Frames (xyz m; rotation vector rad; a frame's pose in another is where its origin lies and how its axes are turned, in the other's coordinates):
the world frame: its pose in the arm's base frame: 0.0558 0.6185 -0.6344 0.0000 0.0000 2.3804
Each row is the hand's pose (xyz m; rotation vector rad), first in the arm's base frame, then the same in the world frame.
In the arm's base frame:
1: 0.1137 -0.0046 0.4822 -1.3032 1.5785 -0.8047
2: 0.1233 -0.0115 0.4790 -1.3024 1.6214 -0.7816
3: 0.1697 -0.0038 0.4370 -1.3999 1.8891 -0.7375
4: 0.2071 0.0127 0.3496 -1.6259 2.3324 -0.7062
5: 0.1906 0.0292 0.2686 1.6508 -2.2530 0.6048
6: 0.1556 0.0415 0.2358 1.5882 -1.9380 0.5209
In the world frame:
1: -0.4717 0.4112 1.1166 -1.1526 -2.1096 1.5725
2: -0.4834 0.4096 1.1134 -1.1987 -2.1255 1.5396
3: -0.5117 0.3720 1.0714 -1.3655 -2.2150 1.1951
4: -0.5274 0.3342 0.9840 -1.4951 -2.2749 0.5283
5: -0.5041 0.3337 0.9030 -1.3966 -2.2383 -0.1458
6: -0.4703 0.3489 0.8702 -1.2090 -2.1938 -0.5185

